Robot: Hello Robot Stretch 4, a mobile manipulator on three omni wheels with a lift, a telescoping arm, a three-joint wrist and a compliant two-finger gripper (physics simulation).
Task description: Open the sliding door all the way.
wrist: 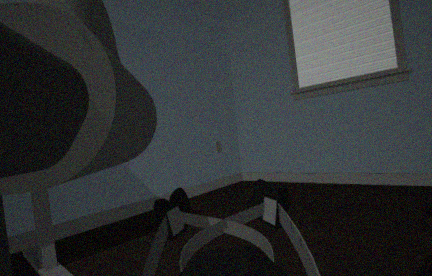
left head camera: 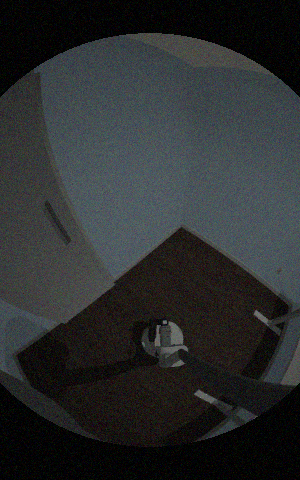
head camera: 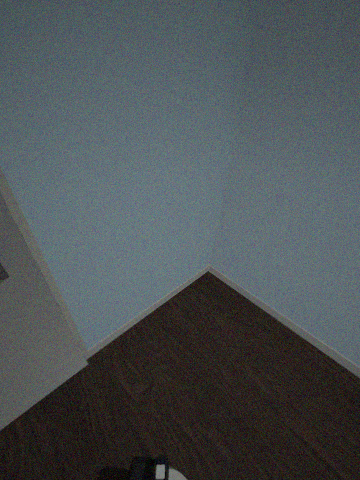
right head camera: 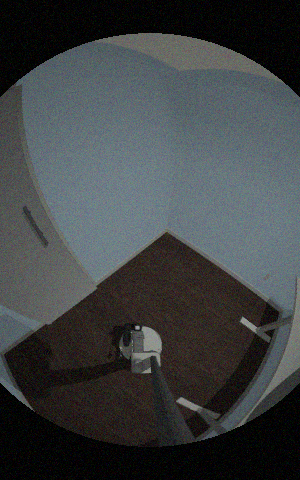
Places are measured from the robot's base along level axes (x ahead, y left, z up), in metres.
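Pixels of known places: gripper, fingertip midpoint: (wrist: 221, 199) (left head camera: 150, 356) (right head camera: 124, 361).
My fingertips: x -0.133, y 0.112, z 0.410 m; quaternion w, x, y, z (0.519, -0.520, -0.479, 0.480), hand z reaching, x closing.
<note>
Behind a point stands the place of what it marks.
The sliding door (head camera: 35, 330) {y 0.652, x 0.593, z 0.592 m} (left head camera: 25, 260) {y 0.888, x 0.371, z 1.044 m} (right head camera: 15, 270) {y 0.904, x 0.356, z 0.935 m} is a pale, flat panel at the left in the head views. Its dark, bar-shaped handle (left head camera: 58, 223) {y 0.586, x 0.562, z 1.149 m} (right head camera: 35, 226) {y 0.584, x 0.564, z 1.153 m} stands near the panel's right edge, and part of the handle (head camera: 3, 272) {y 0.582, x 0.566, z 1.024 m} shows at the left border of the head camera view. Blue wall lies on both sides of the panel in the left and right head views. My gripper (wrist: 221, 199) {y 0.112, x -0.133, z 0.410 m} is open and empty in the wrist view, its two dark fingertips apart. It is away from the door, which does not show in the wrist view.
Blue walls (head camera: 150, 175) {y 0.137, x 1.153, z 1.222 m} meet in a corner beyond the dark wood floor (head camera: 210, 350) {y -0.352, x 0.793, z -0.027 m}. White-footed table legs (left head camera: 260, 316) (right head camera: 249, 322) (wrist: 46, 255) {y -0.567, x -0.989, z 0.059 m} stand on the right in the side head views and at lower left in the wrist view. A window (wrist: 345, 45) {y 1.365, x -1.849, z 1.086 m} is at upper right there.
</note>
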